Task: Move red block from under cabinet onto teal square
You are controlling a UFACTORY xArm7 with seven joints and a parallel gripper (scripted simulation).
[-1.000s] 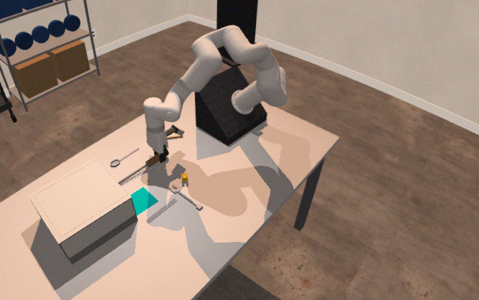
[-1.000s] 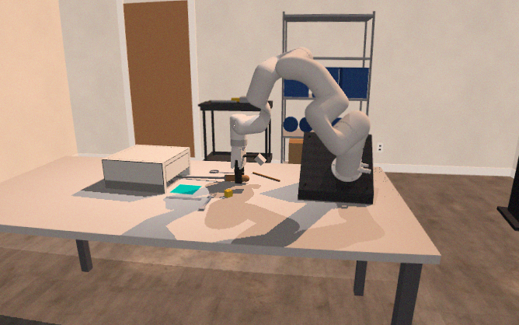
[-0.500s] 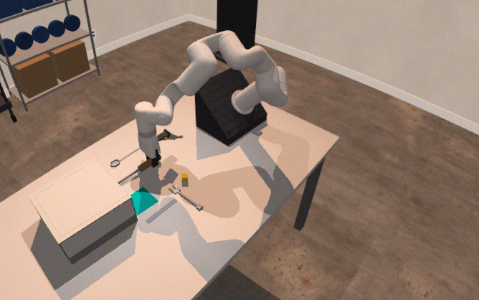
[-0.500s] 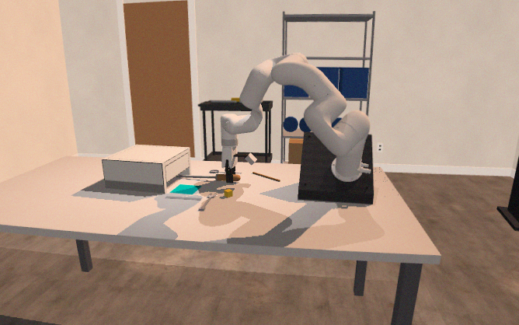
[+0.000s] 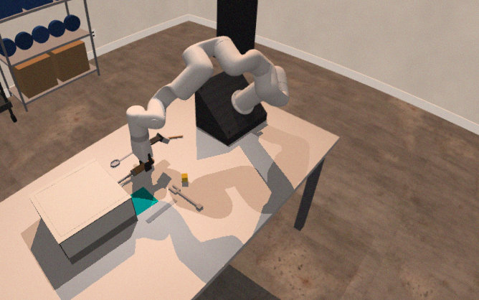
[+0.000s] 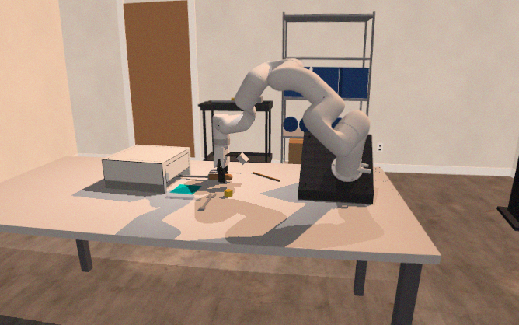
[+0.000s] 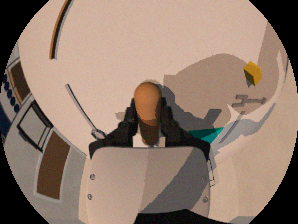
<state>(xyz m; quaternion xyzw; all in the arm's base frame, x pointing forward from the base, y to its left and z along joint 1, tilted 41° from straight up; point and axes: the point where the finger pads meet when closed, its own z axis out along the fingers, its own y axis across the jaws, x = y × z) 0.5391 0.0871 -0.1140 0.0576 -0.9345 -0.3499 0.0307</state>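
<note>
Right now my hand is 140 mm to the right of the teal square, 110 mm short of it and 20 mm above it. From my hand the other things lie so: yellow block (160 mm to the left, 90 mm behind, 10 mm below); then long hook tool (150 mm ahead, 50 mm to the left, 10 mm below); then wooden stick (170 mm behind, 110 mm to the right, 20 mm below).
</note>
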